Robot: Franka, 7 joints.
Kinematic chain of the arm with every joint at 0, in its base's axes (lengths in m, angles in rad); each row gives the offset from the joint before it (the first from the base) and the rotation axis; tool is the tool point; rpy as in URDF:
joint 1: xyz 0 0 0.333 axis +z
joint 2: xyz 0 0 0 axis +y
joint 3: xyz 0 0 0.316 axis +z
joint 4: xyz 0.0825 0 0 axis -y
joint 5: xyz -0.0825 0 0.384 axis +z
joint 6: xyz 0 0 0 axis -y
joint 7: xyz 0.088 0 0 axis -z
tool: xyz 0 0 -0.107 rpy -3.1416 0 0
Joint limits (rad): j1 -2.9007..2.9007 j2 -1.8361..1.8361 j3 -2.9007..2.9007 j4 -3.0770..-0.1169 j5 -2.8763..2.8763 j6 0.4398..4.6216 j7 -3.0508..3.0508
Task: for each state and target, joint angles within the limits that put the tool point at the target. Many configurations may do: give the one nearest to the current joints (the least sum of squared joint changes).
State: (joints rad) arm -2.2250 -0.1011 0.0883 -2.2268 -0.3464 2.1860 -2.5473
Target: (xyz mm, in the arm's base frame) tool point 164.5 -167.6 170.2
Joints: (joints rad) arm -1.5527 0.0331 0.7772 -2.8317 -0.1050 1.8506 -2.5473
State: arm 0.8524 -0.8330 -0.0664 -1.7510 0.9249 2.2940 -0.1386
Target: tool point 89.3 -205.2 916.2
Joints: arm 0.7005 -1.3393 -0.4053 -1.9277 0.9017 2.2591 -0.1386
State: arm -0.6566 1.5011 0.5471 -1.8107 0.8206 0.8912 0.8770
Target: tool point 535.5 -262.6 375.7
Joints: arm -1.0918 0.8586 0.6510 -1.3700 0.9484 0.7355 0.8770
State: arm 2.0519 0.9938 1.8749 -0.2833 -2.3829 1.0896 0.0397
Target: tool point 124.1 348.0 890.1
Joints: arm 1.3855 0.4667 1.6999 -0.1169 -2.5785 0.4498 0.0397
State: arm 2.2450 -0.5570 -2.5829 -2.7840 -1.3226 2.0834 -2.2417
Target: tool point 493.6 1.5 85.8
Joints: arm 2.4413 -0.7427 -2.4576 -2.1993 -1.3703 2.2046 -2.2417
